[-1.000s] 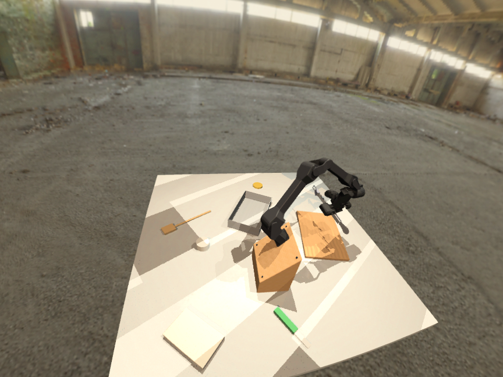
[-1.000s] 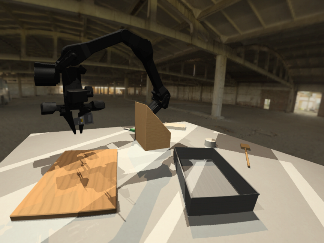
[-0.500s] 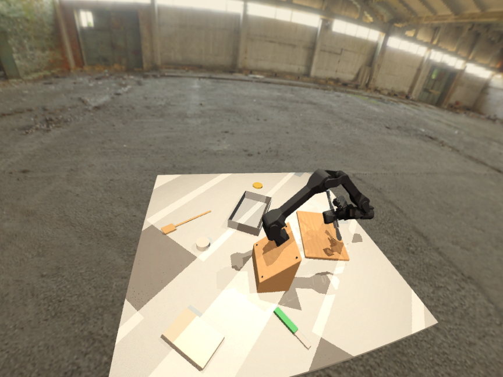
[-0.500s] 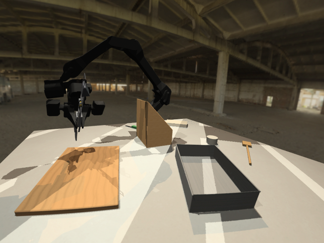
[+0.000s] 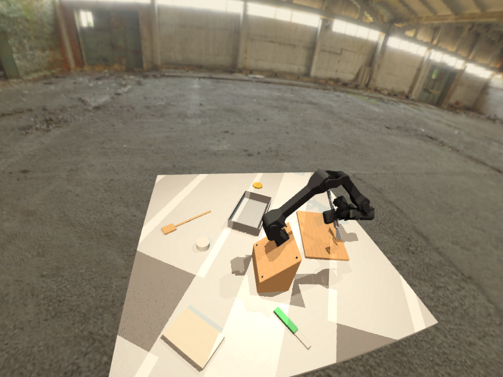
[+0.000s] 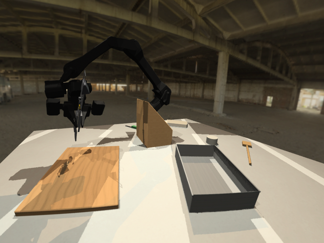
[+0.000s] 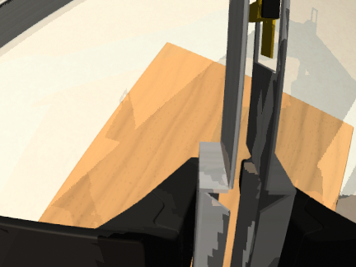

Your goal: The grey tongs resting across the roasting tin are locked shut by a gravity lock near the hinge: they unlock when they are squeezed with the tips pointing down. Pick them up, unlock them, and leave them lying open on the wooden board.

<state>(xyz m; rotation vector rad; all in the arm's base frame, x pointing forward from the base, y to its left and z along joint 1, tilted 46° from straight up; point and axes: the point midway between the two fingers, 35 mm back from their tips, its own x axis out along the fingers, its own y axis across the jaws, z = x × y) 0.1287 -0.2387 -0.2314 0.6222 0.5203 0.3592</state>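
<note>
My gripper tip is 15 cm above the wooden board. Also, from my gripper tip: roasting tin 20 cm ahead, 37 cm to the left, 13 cm below; yellow lock piece 1 cm ahead, 6 cm above; green-handled tool 46 cm behind, 34 cm to the left, 15 cm below.
</note>
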